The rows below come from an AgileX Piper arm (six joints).
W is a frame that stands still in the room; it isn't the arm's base.
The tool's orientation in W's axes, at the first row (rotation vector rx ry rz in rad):
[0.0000 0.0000 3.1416]
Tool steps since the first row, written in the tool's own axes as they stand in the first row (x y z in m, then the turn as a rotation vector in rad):
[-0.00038 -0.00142 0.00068 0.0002 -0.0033 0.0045]
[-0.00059 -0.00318 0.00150 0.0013 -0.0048 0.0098]
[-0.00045 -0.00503 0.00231 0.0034 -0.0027 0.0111]
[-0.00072 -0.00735 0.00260 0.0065 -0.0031 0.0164]
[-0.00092 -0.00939 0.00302 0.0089 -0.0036 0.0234]
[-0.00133 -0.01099 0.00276 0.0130 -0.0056 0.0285]
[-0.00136 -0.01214 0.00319 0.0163 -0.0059 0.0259]
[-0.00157 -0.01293 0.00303 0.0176 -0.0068 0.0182]
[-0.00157 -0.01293 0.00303 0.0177 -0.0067 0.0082]
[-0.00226 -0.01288 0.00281 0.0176 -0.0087 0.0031]
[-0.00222 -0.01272 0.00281 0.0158 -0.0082 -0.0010]
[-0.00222 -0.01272 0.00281 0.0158 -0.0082 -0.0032]
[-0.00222 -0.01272 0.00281 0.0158 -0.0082 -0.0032]
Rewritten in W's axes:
[0.00038 0.00142 0.00068 -0.0002 0.0033 0.0045]
[0.00059 0.00318 0.00150 -0.0013 0.0048 0.0098]
[0.00045 0.00503 0.00231 -0.0034 0.0027 0.0111]
[0.00072 0.00735 0.00260 -0.0065 0.0031 0.0164]
[0.00092 0.00939 0.00302 -0.0089 0.0036 0.0234]
[0.00133 0.01099 0.00276 -0.0130 0.0056 0.0285]
[0.00136 0.01214 0.00319 -0.0163 0.0059 0.0259]
[0.00157 0.01293 0.00303 -0.0176 0.0068 0.0182]
[0.00157 0.01293 0.00303 -0.0177 0.0067 0.0082]
[0.00226 0.01288 0.00281 -0.0176 0.0087 0.0031]
[0.00222 0.01272 0.00281 -0.0158 0.0082 -0.0010]
[0.00222 0.01272 0.00281 -0.0158 0.0082 -0.0032]
[0.00222 0.01272 0.00281 -0.0158 0.0082 -0.0032]

